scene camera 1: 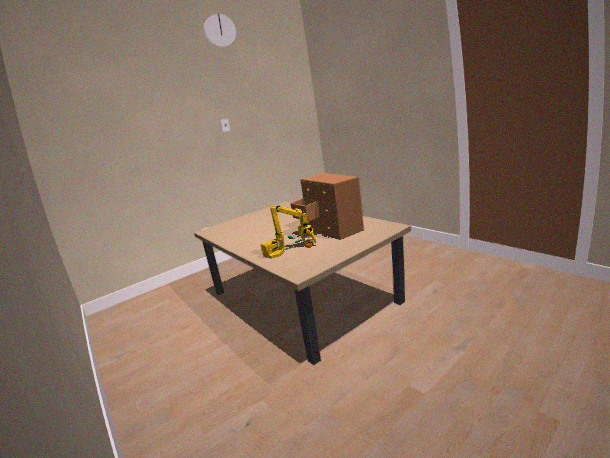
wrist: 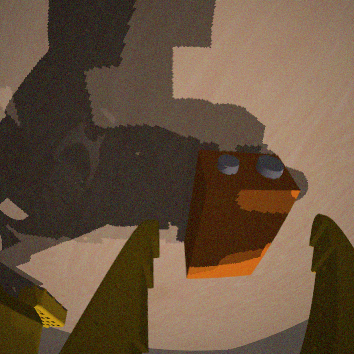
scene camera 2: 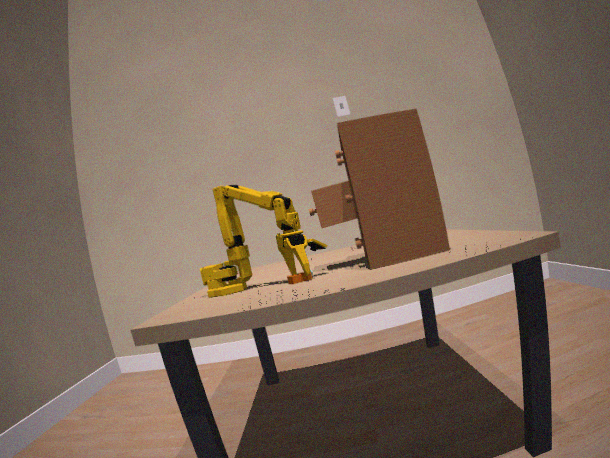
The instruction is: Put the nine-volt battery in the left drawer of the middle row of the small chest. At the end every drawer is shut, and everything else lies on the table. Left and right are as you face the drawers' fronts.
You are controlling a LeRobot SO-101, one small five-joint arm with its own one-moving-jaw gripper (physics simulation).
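Places are measured from the arm's base along level axes (x up, y back, z right), in metres.
Where they show: end effector, tool point: [scene camera 1: 305, 243] [wrist: 158, 233] [scene camera 2: 295, 275]; arm's base, origin of the base link: [scene camera 1: 276, 252] [wrist: 10, 282] [scene camera 2: 235, 291].
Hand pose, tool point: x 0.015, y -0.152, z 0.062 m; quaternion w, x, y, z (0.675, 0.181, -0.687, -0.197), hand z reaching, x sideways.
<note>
Things, the pixels of their top centre, and the offset from my tool point. Level surfaces: height alone.
- nine-volt battery, middle of its top: [wrist: 236, 241] [scene camera 2: 299, 273] [scene camera 1: 309, 242] dx +0.003, dy -0.011, dz +0.022 m
- brown chest, middle of its top: [scene camera 2: 374, 128] [scene camera 1: 328, 178] dx +0.295, dy -0.257, dz -0.044 m
- table, its level: dx -0.014 m
The nine-volt battery [scene camera 1: 308, 245] [scene camera 2: 295, 279] [wrist: 235, 225], an orange block with two grey terminals, lies on the table. My gripper [scene camera 1: 308, 242] [scene camera 2: 301, 273] [wrist: 236, 220] is open and low over it. In the wrist view the battery shows in the gap between and beyond the jaw tips, with space on both sides. The brown chest [scene camera 1: 349, 207] [scene camera 2: 395, 185] stands beyond the arm. Its left middle drawer [scene camera 1: 303, 209] [scene camera 2: 334, 204] is pulled out; the inside is too small to make out. The other drawer fronts that show look shut.
Two small green things [scene camera 1: 290, 237] [scene camera 1: 298, 241] lie on the table [scene camera 1: 350, 250] [scene camera 2: 400, 276] near the gripper, on the side away from the battery. The open drawer juts out above the table, beyond and higher than the gripper.
</note>
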